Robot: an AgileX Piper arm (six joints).
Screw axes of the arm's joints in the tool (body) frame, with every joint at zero. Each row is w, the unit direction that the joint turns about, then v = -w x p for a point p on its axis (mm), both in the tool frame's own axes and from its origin. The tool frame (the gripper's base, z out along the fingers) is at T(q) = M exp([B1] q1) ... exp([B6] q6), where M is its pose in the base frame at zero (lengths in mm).
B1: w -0.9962 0 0.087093 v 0 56.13 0
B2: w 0 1 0 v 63.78 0 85.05
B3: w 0 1 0 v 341.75 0 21.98
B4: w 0 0 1 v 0 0 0
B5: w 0 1 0 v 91 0 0
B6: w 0 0 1 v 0 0 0
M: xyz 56.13 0 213.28 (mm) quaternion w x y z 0.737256 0 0.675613 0
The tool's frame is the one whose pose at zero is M.
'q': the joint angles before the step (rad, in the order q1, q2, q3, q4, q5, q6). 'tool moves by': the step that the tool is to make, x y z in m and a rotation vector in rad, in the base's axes. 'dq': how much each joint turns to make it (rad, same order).
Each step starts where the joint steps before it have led.
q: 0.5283 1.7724 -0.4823 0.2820 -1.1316 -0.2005
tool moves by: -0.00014 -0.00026 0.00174 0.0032 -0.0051 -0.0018
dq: 0.0000 -0.0059 0.0000 0.0020 -0.0002 -0.0005
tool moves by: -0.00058 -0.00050 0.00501 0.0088 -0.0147 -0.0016
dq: 0.0000 -0.0173 0.0002 0.0017 -0.0001 -0.0004
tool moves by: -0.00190 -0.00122 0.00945 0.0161 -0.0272 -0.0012
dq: 0.0000 -0.0345 0.0027 0.0014 0.0001 -0.0004
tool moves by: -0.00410 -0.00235 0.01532 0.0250 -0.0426 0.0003
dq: 0.0001 -0.0588 0.0058 0.0002 0.0036 -0.0009
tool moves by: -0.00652 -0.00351 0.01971 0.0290 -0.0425 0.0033
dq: -0.0001 -0.0833 0.0058 0.0002 0.0265 -0.0031
